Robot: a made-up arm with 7 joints.
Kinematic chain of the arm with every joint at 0, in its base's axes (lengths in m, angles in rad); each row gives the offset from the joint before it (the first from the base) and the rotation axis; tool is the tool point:
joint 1: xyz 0 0.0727 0 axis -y
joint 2: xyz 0 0.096 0 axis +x
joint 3: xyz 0 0 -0.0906 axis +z
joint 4: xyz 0 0 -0.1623 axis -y
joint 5: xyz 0 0 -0.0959 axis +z
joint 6: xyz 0 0 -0.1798 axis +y
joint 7: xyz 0 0 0 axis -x
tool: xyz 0 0 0
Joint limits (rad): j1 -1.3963..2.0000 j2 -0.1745..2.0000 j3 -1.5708..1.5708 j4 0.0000..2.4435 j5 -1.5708..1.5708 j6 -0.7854..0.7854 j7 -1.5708..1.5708
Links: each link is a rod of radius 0.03 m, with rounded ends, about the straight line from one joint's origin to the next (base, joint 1, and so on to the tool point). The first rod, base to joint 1, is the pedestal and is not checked.
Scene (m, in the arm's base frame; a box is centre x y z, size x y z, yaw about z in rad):
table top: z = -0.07
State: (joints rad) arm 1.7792 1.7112 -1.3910 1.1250 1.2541 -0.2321 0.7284
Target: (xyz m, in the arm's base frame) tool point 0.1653 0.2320 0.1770
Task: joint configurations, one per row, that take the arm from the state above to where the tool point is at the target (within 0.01 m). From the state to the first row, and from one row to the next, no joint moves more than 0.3 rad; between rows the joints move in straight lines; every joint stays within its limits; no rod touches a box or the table.
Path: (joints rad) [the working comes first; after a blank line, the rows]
Joints at the target: 2.0000 1.4019 -1.1575 2.1584 1.2541 -0.2321 0.7284
Straight joint move there: clear.

1: 1.8344 1.6339 -1.3326 1.3834 1.2541 -0.2321 0.7284
2: 1.8896 1.5565 -1.2742 1.6417 1.2541 -0.2321 0.7284
3: 1.9448 1.4792 -1.2159 1.9001 1.2541 -0.2321 0.7284
4: 2.0000 1.4019 -1.1575 2.1584 1.2541 -0.2321 0.7284

